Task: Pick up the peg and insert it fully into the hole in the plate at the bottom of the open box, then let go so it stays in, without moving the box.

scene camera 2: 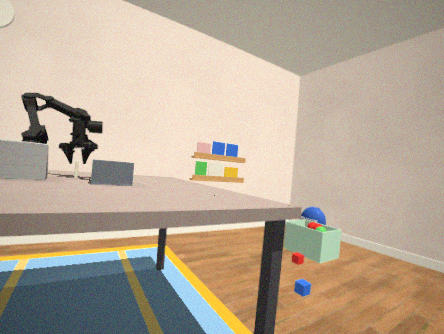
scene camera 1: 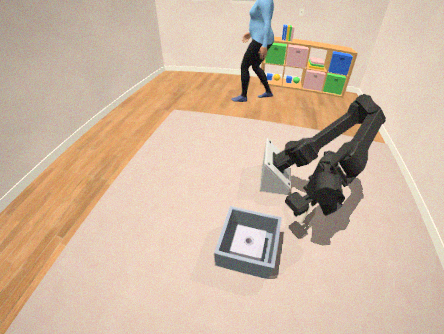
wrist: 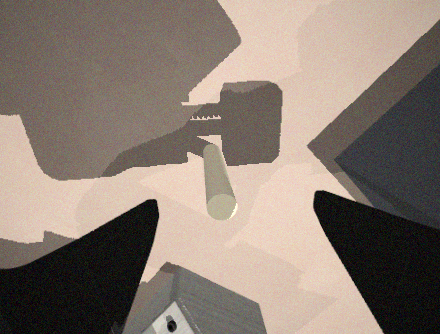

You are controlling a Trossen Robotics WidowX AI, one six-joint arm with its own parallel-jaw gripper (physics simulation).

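Places are measured from the arm's base along level axes (x ahead, y left, z up), in metres.
Where they show: gripper, between the fingertips: (scene camera 2: 77, 164) (wrist: 236, 203); arm's base, origin of its link: (scene camera 2: 28, 153) (scene camera 1: 277, 162).
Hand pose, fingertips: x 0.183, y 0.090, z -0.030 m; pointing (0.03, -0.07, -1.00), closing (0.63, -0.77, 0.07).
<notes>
Each offset is from my fingertips to the top centre of the thing. Level surfaces: height alone.
The pale, cream round peg {0.001 m back, 0.010 m left, 0.011 m up} (scene camera 2: 76, 170) (wrist: 218, 175) stands upright on the table; scene camera 1 mostly hides it behind the gripper. My gripper (scene camera 1: 316, 210) (scene camera 2: 77, 162) (wrist: 236, 203) is open and empty, pointing down, with its fingertips at about the height of the peg's top. In the wrist view the peg's top lies between the fingertips, nearer the left one. The open grey-blue box {0.123 m ahead, 0.170 m right, 0.029 m up} (scene camera 1: 224, 232) (scene camera 2: 112, 173) (wrist: 400, 135) stands beside the peg. A white plate {0.123 m ahead, 0.170 m right, 0.008 m down} (scene camera 1: 242, 249) lies at its bottom, with a round hole (scene camera 1: 248, 241) near the plate's middle.
A grey wedge-shaped block with a slanted white face (scene camera 1: 272, 177) (scene camera 2: 22, 161) (wrist: 215, 295) stands on the table {0.069 m down} (scene camera 1: 150, 210) (scene camera 2: 200, 200) behind the box, close to the arm. A person (scene camera 1: 261, 25) is beyond the table near a shelf unit (scene camera 1: 352, 72).
</notes>
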